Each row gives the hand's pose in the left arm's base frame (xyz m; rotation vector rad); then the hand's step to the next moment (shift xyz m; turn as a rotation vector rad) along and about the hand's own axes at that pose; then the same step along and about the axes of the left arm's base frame.
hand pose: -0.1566 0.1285 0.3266 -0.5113 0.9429 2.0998
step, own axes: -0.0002 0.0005 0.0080 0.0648 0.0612 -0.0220
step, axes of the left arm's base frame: -0.0006 0.0058 0.0055 -0.0872 -0.0122 -0.0260
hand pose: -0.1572 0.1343 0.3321 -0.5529 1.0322 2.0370
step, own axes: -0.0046 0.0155 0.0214 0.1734 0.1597 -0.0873
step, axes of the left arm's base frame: -0.0102 0.0096 0.0228 -0.2291 -0.0544 -0.0880
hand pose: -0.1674 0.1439 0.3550 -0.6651 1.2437 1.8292
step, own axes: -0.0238 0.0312 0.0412 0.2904 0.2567 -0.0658
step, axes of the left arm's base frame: -0.0130 0.0245 0.0497 -0.3732 -0.0147 -0.1226
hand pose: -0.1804 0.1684 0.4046 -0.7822 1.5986 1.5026
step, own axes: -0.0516 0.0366 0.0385 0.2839 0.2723 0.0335
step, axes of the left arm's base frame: -0.0006 0.0380 0.0636 -0.3702 0.0849 -0.1077
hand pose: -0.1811 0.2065 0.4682 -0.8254 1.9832 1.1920
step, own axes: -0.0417 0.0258 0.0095 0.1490 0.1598 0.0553
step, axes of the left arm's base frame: 0.0057 0.0257 0.0424 -0.1993 0.0852 -0.0618
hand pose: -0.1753 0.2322 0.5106 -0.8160 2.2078 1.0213
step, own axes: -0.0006 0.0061 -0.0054 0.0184 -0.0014 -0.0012
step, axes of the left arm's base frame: -0.0053 -0.0010 0.0062 -0.0113 -0.0070 -0.0129
